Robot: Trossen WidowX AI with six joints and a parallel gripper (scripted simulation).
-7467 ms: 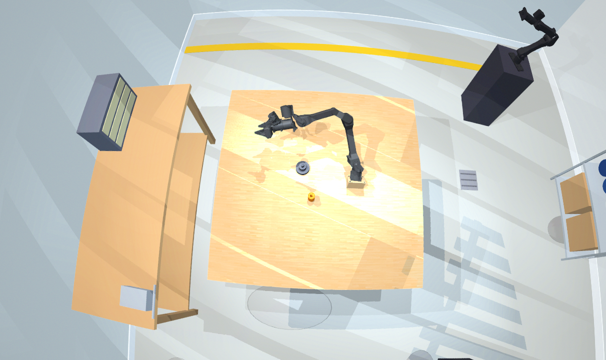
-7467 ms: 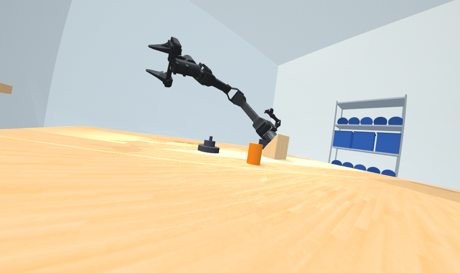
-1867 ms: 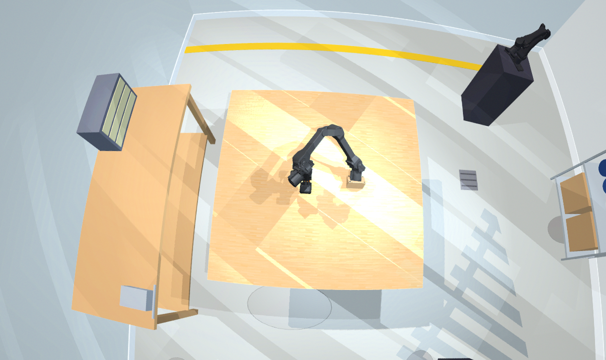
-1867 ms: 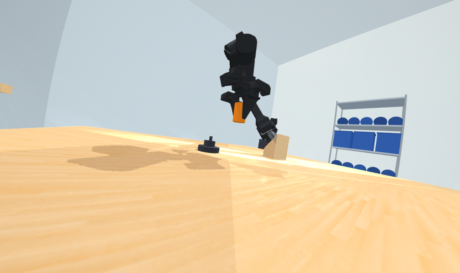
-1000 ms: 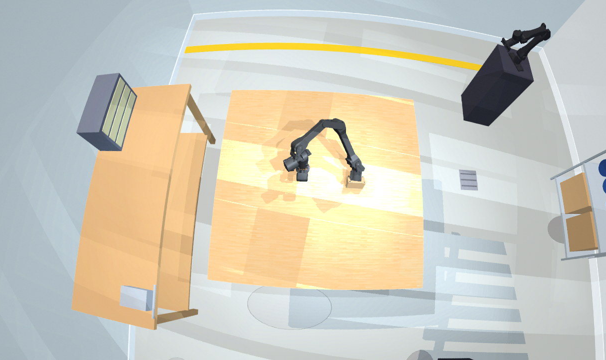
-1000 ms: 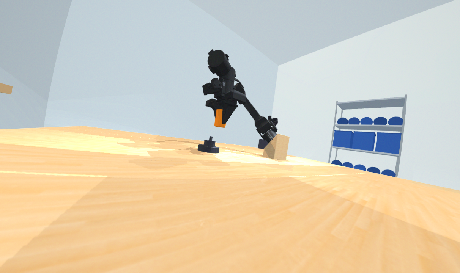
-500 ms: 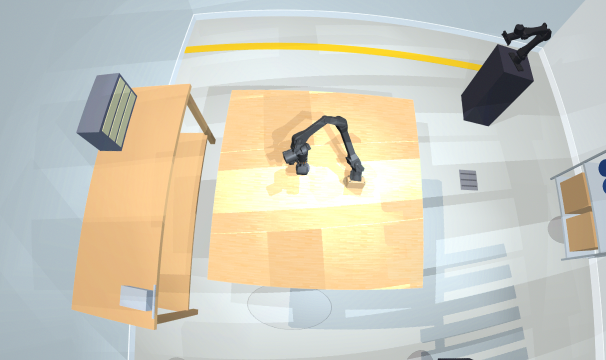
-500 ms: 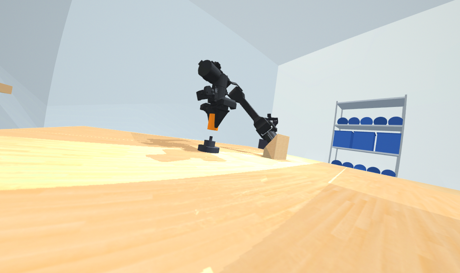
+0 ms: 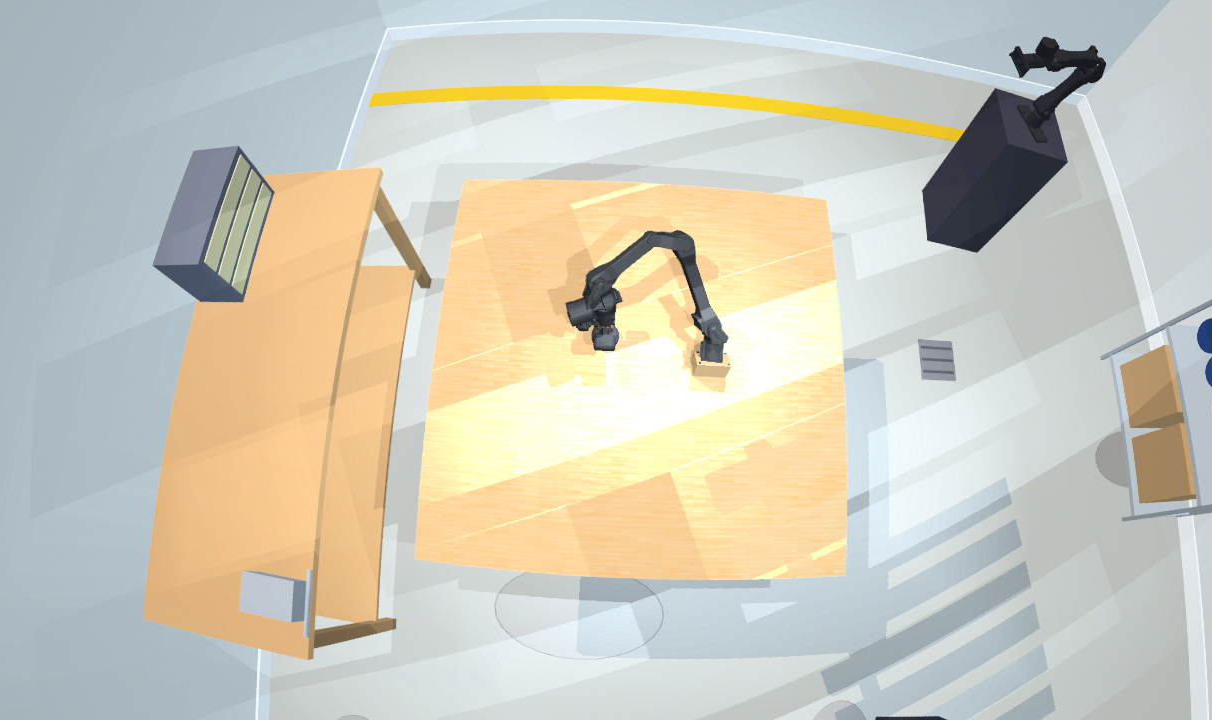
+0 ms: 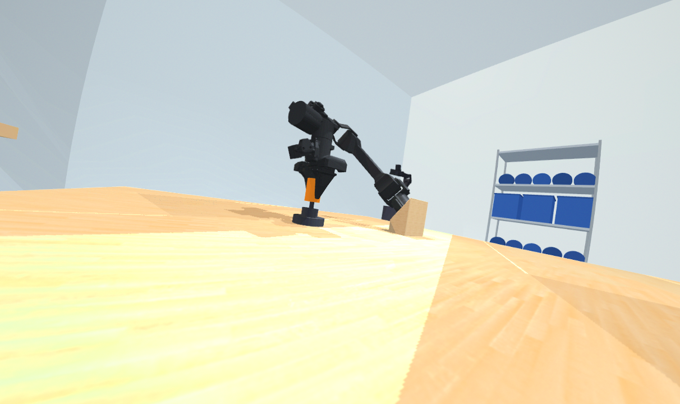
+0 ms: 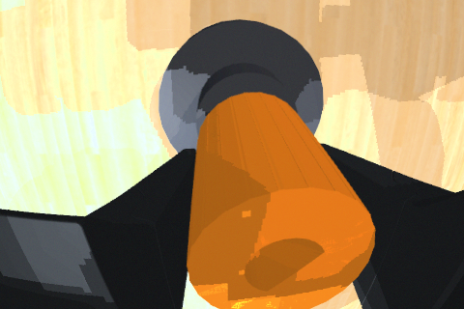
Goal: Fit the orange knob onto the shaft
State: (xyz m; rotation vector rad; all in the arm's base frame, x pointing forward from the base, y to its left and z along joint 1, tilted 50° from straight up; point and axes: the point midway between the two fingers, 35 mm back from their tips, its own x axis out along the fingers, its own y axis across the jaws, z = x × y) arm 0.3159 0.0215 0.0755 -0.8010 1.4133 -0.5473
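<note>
Now: the orange knob 20 mm above my gripper tip. Also, from my gripper tip: dark pedestal (40 mm below).
</note>
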